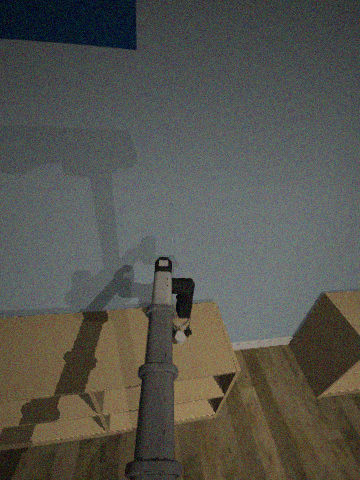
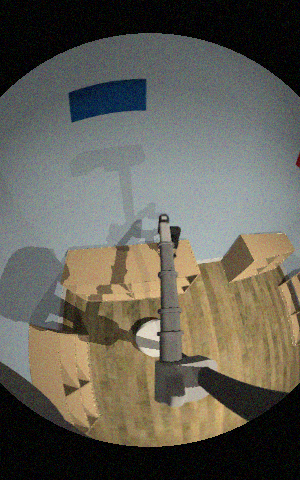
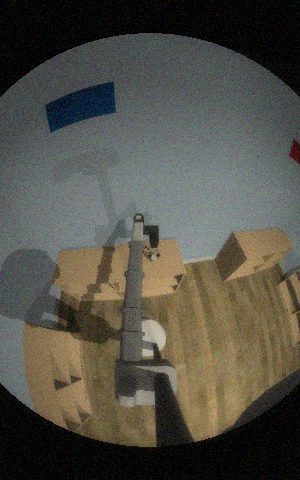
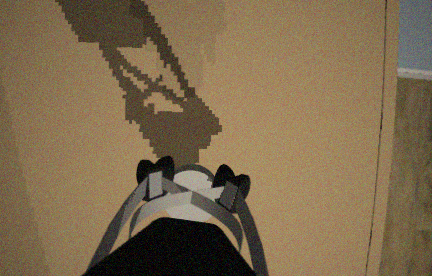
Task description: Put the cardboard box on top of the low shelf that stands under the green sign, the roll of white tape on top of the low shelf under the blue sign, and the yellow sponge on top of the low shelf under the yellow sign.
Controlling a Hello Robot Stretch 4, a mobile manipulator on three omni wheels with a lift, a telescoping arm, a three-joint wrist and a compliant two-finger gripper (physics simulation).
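Seen in the pictures: gripper, fingertip midpoint: (image 1: pixel 180 335) (image 3: pixel 153 256) (image 4: pixel 194 174); robot's base at its link origin: (image 2: pixel 155 336) (image 3: pixel 145 336).
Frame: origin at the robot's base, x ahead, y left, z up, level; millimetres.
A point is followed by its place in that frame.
My gripper (image 1: pixel 181 332) @[x 649, y -87, z 635 mm] (image 3: pixel 153 255) @[x 649, y -87, z 635 mm] (image 4: pixel 194 174) @[x 649, y -87, z 635 mm] is shut on the roll of white tape (image 1: pixel 180 337) @[x 625, y -87, z 657 mm] (image 4: pixel 189 176) @[x 652, y -83, z 658 mm], whose pale round form shows between the black fingertips. The gripper is over the right part of the top of the low shelf (image 1: pixel 200 352) @[x 599, y -181, z 583 mm] (image 2: pixel 90 265) @[x 573, y 590, z 583 mm] (image 3: pixel 75 270) @[x 520, y 610, z 583 mm] (image 4: pixel 300 125) @[x 712, y -200, z 583 mm], and its shadow falls on the board. The exact gap to the board cannot be told. The blue sign (image 1: pixel 65 22) @[x 859, y 281, z 1664 mm] (image 2: pixel 107 100) @[x 858, y 295, z 1700 mm] (image 3: pixel 81 106) @[x 859, y 281, z 1707 mm] is on the wall above this shelf. The cardboard box, the yellow sponge, the green sign and the yellow sign do not show.
Another low shelf (image 1: pixel 322 350) @[x 770, y -1018, z 277 mm] (image 2: pixel 237 260) @[x 760, y -1019, z 333 mm] (image 3: pixel 231 255) @[x 782, y -1017, z 376 mm] stands to the right against the wall, across a strip of wooden floor. A shelf (image 2: pixel 45 350) @[x -271, y 883, z 583 mm] (image 3: pixel 40 350) @[x -300, y 843, z 583 mm] stands at the left. Part of a red sign (image 2: pixel 298 160) @[x 1044, y -1448, z 1686 mm] (image 3: pixel 295 151) @[x 1052, y -1522, z 1713 mm] shows at the right edge.
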